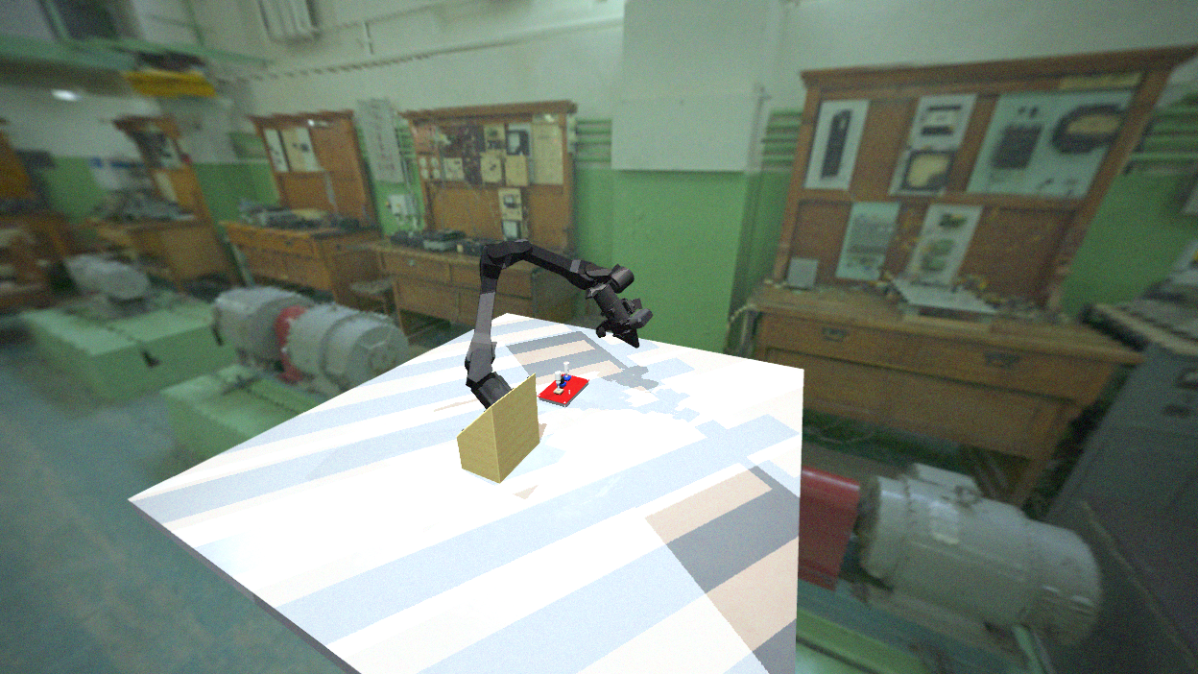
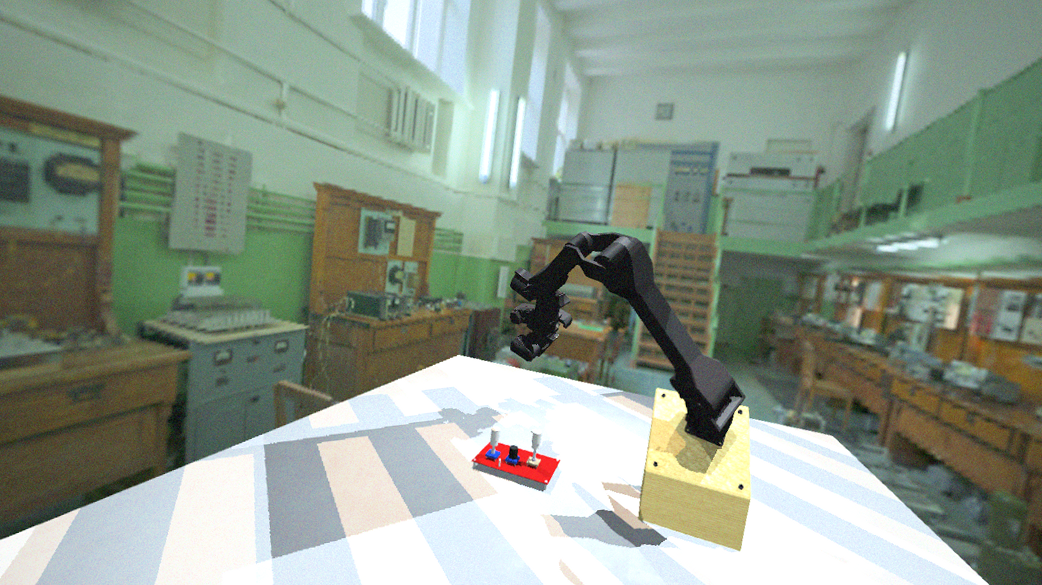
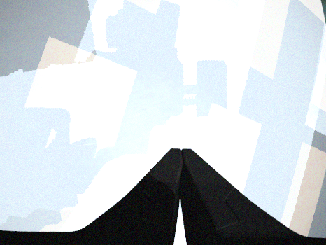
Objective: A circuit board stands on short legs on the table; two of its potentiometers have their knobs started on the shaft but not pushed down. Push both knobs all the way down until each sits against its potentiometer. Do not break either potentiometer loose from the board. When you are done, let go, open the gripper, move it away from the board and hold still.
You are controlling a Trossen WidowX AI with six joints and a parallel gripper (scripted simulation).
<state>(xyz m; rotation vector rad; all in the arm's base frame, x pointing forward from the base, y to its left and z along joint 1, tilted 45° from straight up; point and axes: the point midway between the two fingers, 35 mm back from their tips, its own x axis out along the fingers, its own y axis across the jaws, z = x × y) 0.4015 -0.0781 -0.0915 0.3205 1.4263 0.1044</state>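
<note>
My gripper tip is 11 cm past the beige component, 21 cm to the right of it and 13 cm above it.
</note>
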